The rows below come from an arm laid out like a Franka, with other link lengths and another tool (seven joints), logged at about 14 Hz.
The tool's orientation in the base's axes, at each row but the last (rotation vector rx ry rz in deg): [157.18 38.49 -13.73]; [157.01 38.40 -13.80]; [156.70 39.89 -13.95]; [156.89 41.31 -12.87]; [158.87 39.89 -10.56]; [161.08 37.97 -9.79]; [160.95 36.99 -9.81]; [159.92 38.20 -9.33]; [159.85 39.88 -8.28]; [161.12 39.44 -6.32]
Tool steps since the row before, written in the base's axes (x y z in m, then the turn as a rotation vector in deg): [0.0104 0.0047 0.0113 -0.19 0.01 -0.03]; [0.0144 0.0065 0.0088 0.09 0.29 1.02]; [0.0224 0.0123 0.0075 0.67 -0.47 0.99]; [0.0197 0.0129 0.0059 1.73 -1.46 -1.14]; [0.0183 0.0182 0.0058 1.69 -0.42 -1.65]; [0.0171 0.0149 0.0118 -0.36 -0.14 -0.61]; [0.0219 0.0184 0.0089 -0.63 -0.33 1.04]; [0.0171 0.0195 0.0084 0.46 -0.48 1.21]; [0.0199 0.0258 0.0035 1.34 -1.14 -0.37]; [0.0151 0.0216 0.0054 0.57 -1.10 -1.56]
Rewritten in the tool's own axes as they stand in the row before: [0.0085 0.0038 -0.0131 -0.16 -0.11 0.04]; [0.0133 0.0036 -0.0117 -0.04 0.06 -1.06]; [0.0230 0.0026 -0.0131 0.14 0.97 -0.83]; [0.0215 0.0006 -0.0112 1.08 1.80 1.42]; [0.0230 -0.0053 -0.0119 1.61 0.78 1.60]; [0.0195 -0.0027 -0.0163 -0.28 -0.17 0.64]; [0.0257 -0.0044 -0.0148 -0.88 0.24 -0.87]; [0.0221 -0.0070 -0.0144 0.00 0.90 -1.05]; [0.0285 -0.0117 -0.0111 0.73 1.52 0.63]; [0.0223 -0.0104 -0.0109 0.22 0.87 1.78]
